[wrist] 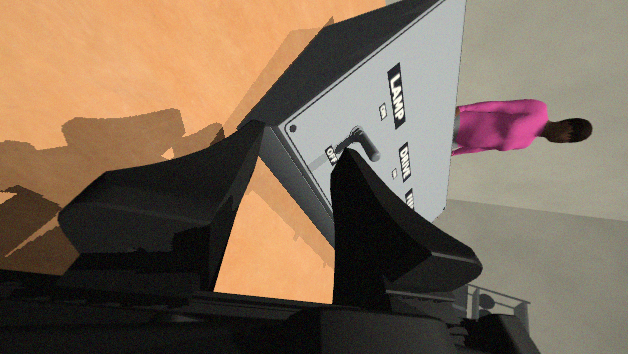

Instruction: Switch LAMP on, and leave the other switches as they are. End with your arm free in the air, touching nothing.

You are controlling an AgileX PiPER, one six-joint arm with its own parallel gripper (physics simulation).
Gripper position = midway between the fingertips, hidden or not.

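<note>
A grey switch panel point(394, 77) is visible, as is my gripper point(301, 151).
</note>
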